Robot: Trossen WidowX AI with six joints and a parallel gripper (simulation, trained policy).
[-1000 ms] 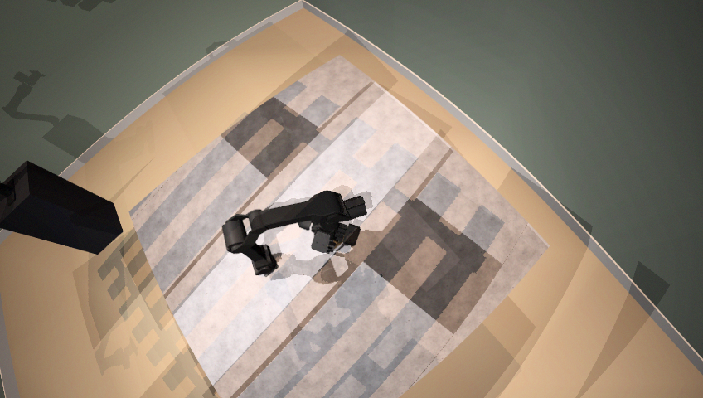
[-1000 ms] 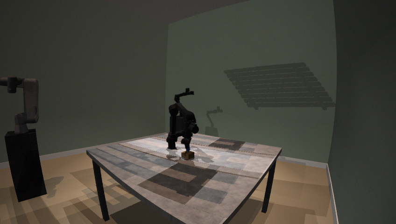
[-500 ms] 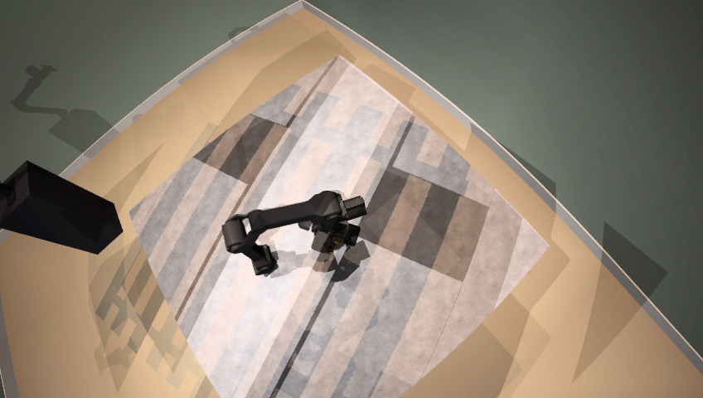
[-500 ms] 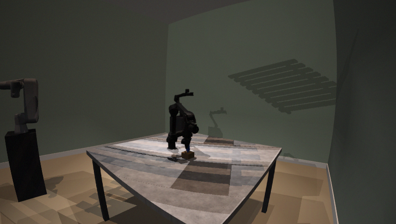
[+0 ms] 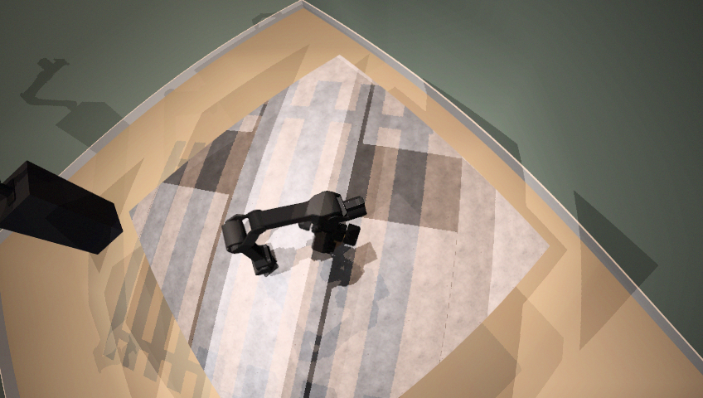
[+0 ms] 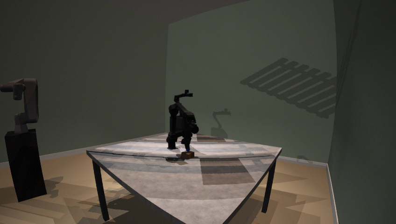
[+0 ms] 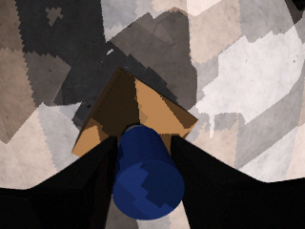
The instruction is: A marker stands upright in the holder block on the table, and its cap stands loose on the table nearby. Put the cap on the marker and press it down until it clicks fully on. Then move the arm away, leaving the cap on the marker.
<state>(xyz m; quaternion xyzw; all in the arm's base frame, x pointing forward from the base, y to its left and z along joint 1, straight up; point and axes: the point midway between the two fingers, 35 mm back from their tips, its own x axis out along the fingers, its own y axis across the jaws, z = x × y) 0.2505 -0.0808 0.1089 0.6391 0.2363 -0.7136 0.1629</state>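
My gripper tip is now 1 cm below the blue cap and 1 cm short of it. Round my gripper tip: holder block: 5 cm below, 1 cm to the left, 1 cm ahead; then grey marker: 1 cm to the left, 1 cm ahead, 1 cm above.
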